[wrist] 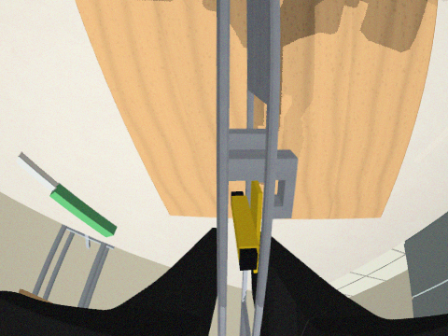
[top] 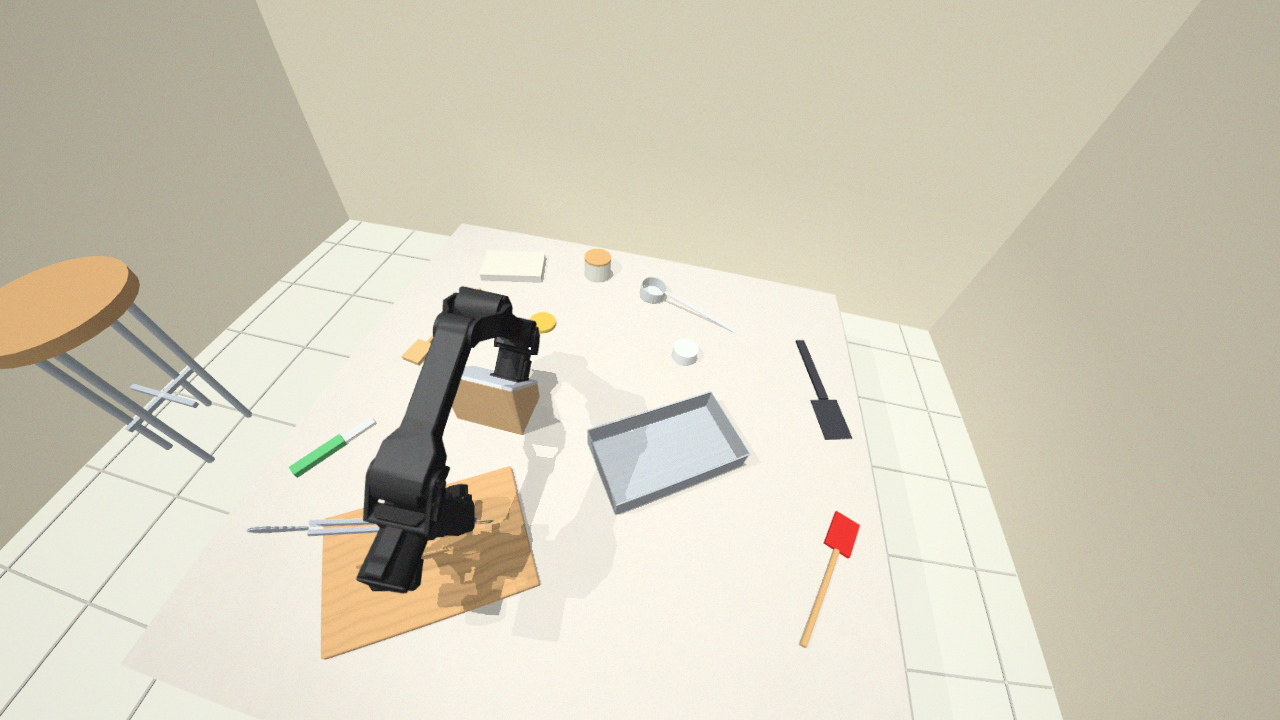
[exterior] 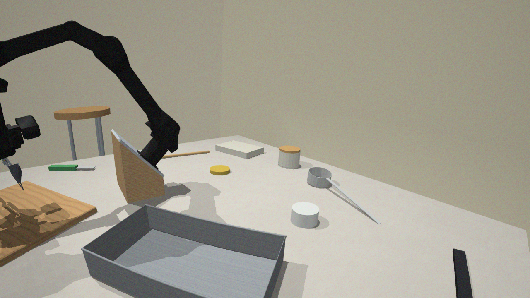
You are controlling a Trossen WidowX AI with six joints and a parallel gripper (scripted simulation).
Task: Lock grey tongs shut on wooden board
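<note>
The yellow lock piece is 4 cm ahead of my gripper tip, 2 cm to the left of it and 2 cm above it. Also, from my gripper tip: grey roasting tin (38 cm ahead, 34 cm to the left, 11 cm below); wooden board (1 cm ahead, 13 cm below); green-handled knife (29 cm behind, 14 cm to the left, 13 cm below).
</note>
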